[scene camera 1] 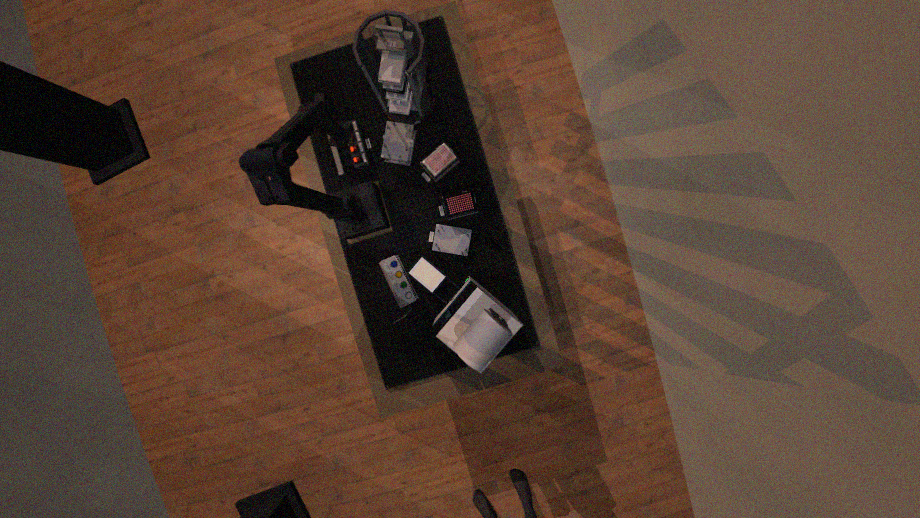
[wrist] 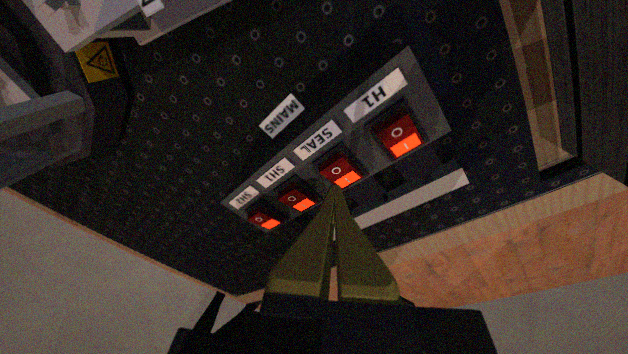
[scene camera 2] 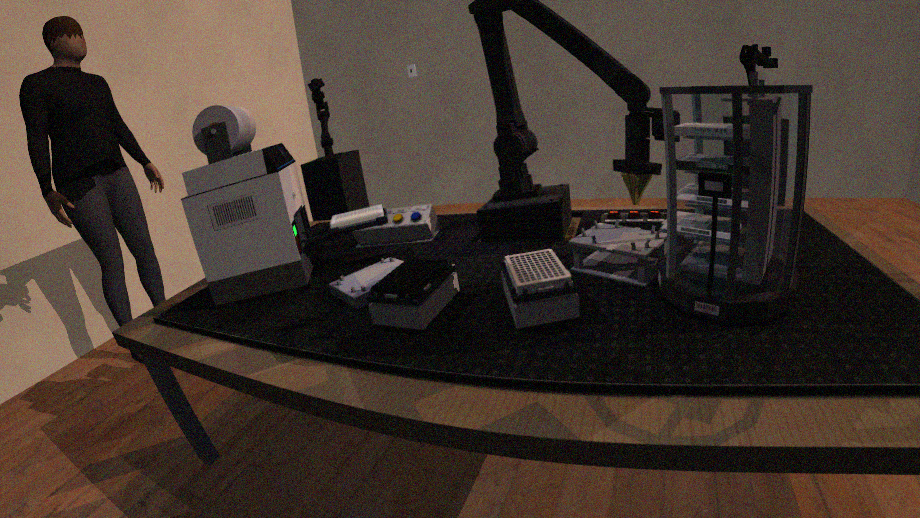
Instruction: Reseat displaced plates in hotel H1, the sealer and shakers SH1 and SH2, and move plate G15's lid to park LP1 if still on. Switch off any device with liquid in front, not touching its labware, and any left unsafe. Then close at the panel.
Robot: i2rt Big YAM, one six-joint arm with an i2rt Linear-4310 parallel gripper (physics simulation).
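Seen in the pictures: gripper, fingertip midpoint: (scene camera 1: 352,145) (wrist: 334,190) (scene camera 2: 635,204); arm's base, link origin: (scene camera 1: 355,215) (scene camera 2: 518,195).
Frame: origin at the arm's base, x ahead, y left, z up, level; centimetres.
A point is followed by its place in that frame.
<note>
My gripper (scene camera 2: 636,202) {x 10.3, y 28.9, z -1.2 cm} (wrist: 334,190) {x 10.3, y 28.9, z -1.2 cm} is shut and empty. In the wrist view its tips overlap the lower edge of the SEAL switch (wrist: 340,170) {x 10.4, y 28.2, z -2.8 cm}. The H1 switch (wrist: 398,136) {x 9.6, y 23.5, z -3.0 cm}, SH1 switch (wrist: 297,199) {x 10.7, y 33.2, z -3.0 cm} and SH2 switch (wrist: 264,219) {x 11.3, y 38.1, z -3.0 cm} sit in the same mains strip (wrist: 434,107) {x 9.1, y 20.8, z -4.0 cm}; all four show lit orange "I" ends. Hotel H1 (scene camera 1: 388,57) (scene camera 2: 737,88) holds several stacked plates. The sealer (scene camera 1: 479,328) {x 31.6, y -55.5, z 36.0 cm} (scene camera 2: 247,218) {x 39.0, y -51.8, z 11.1 cm} shows a green light. One shaker (scene camera 1: 439,160) (scene camera 2: 542,307) {x 49.8, y 9.3, z -4.8 cm} carries a white-framed plate (scene camera 2: 535,270) {x 44.6, y 8.1, z -1.1 cm}. The other shaker (scene camera 1: 458,203) (scene camera 2: 412,307) {x 51.1, y -10.3, z -3.3 cm} carries a plate with red wells in scene camera 1.
A clear-topped stand (scene camera 1: 398,142) {x 29.3, y 22.2, z -2.0 cm} (scene camera 2: 619,238) {x 29.7, y 22.8, z -2.0 cm} is between the hotel and the arm base. Another low stand (scene camera 1: 451,239) {x 33.7, y -25.6, z -5.6 cm} (scene camera 2: 365,277) {x 34.6, y -27.5, z -5.6 cm} is near the shakers. The button panel (scene camera 1: 397,281) {x 5.0, y -33.3, z -1.0 cm} (scene camera 2: 412,222) {x 7.6, y -26.1, z -2.2 cm} has blue, yellow and green buttons, beside a white pad (scene camera 1: 427,274) {x 19.0, y -35.5, z 4.1 cm}. A person (scene camera 2: 90,141) stands beyond the sealer.
</note>
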